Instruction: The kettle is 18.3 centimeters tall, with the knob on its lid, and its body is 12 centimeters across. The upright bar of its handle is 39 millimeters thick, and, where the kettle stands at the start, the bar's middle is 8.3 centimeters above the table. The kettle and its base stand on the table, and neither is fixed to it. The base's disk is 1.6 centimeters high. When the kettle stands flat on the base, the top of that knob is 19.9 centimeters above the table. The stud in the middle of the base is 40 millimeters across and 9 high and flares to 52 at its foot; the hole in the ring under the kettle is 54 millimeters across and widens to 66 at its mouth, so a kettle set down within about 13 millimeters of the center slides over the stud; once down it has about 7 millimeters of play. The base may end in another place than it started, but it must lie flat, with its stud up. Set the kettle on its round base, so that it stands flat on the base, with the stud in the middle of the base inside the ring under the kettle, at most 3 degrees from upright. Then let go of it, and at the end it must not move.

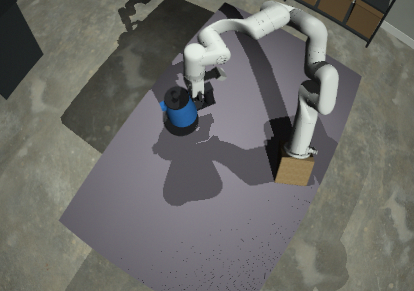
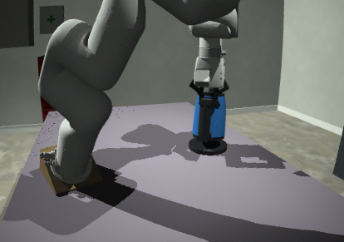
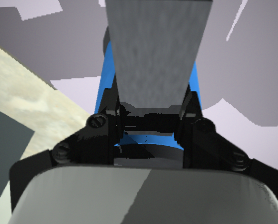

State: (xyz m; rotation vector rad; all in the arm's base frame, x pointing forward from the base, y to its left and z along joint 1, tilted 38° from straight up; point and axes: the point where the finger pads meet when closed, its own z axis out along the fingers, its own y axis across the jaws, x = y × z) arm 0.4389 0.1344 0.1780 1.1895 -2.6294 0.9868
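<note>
My hand is 20 mm short of the blue kettle, 20 mm to the right of it and 50 mm above it. Also, from my hand: round black base (40 mm ahead, 40 mm to the left, 180 mm below).
</note>
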